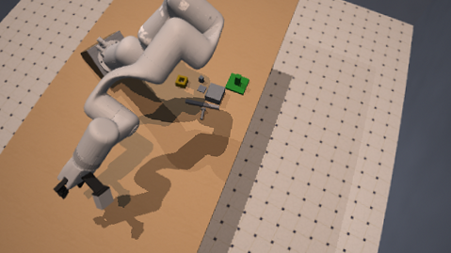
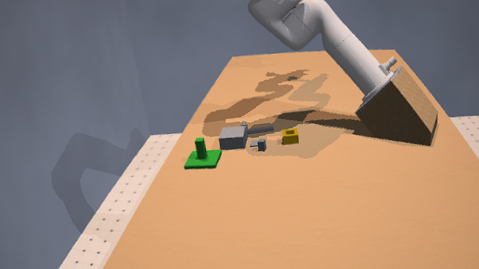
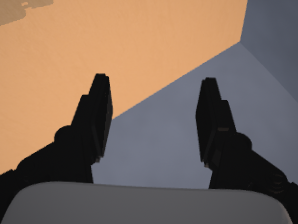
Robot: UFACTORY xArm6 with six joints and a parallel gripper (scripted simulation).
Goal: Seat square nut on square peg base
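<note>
Right now my hand is 63 cm to the right of the small grey cube, 24 cm above it and 15 cm short of it. From my hand the other things lie so: grey block 58 cm to the left, 23 cm below, 22 cm ahead; thin grey bar 52 cm to the left, 25 cm below, 19 cm ahead.
</note>
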